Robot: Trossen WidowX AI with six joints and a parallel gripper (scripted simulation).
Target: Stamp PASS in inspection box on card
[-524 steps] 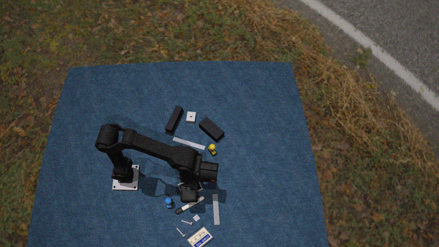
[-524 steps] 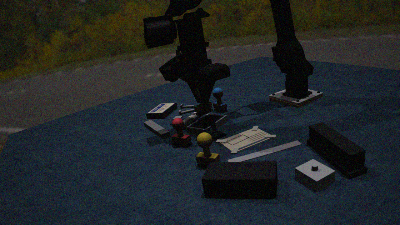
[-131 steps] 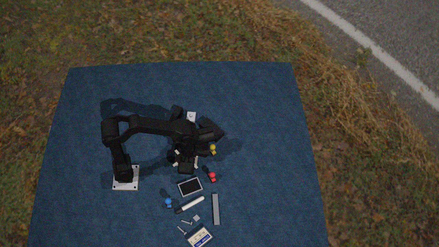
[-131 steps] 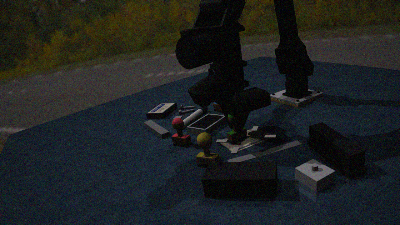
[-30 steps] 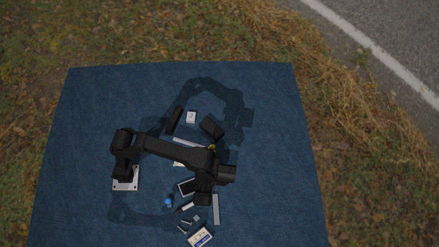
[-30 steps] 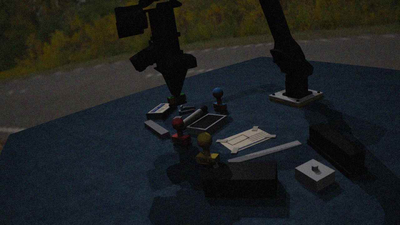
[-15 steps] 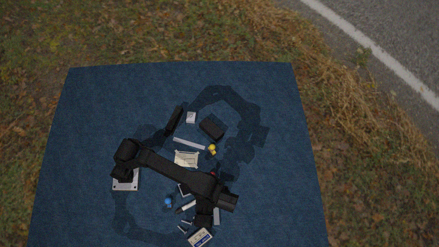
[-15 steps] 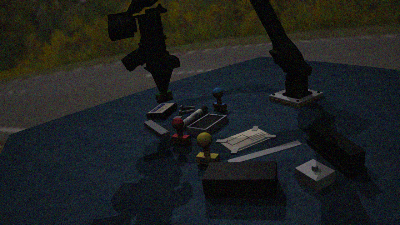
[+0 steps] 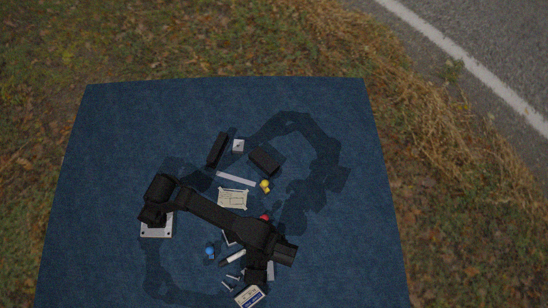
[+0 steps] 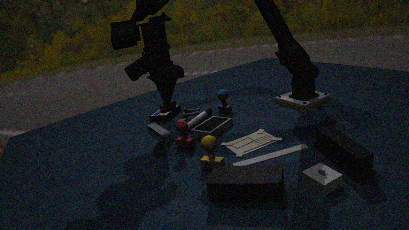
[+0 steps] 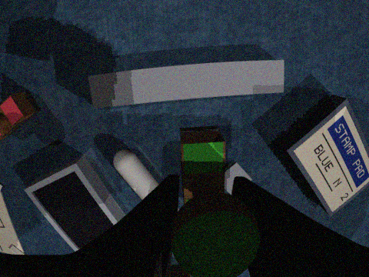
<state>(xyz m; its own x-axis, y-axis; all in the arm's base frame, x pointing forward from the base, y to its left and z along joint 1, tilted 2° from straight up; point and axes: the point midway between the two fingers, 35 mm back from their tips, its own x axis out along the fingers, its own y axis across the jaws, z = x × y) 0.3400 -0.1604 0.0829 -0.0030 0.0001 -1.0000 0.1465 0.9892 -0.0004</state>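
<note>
Right now my gripper tip is 70 mm above the grey bar and 40 mm short of it. From my gripper tip the other things lie so: white marker 80 mm behind, 60 mm below, 20 mm to the left; green-knobbed stamp right at my gripper tip; stamp-pad box 120 mm to the right, 60 mm below, 30 mm behind.
</note>
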